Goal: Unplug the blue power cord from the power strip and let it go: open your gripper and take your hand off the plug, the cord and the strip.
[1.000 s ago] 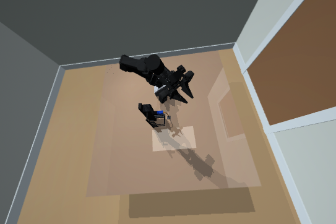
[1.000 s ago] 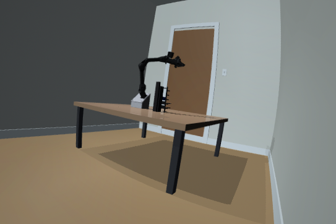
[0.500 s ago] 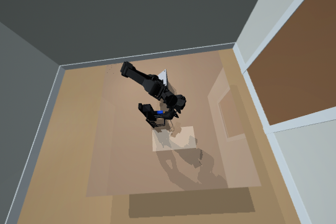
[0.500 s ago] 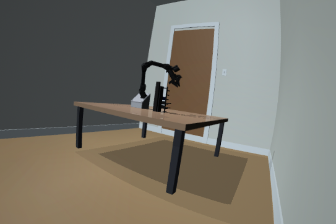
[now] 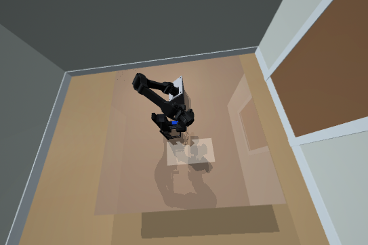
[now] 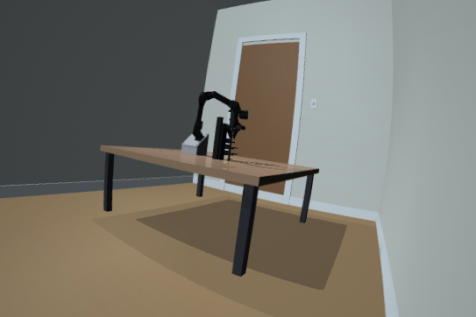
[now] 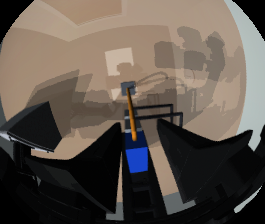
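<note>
Right now my gripper tip is 70 mm to the left of the blue plug and 10 mm above it. From my gripper tip the other things lie so: black power strip 140 mm to the right, 30 mm below.
</note>
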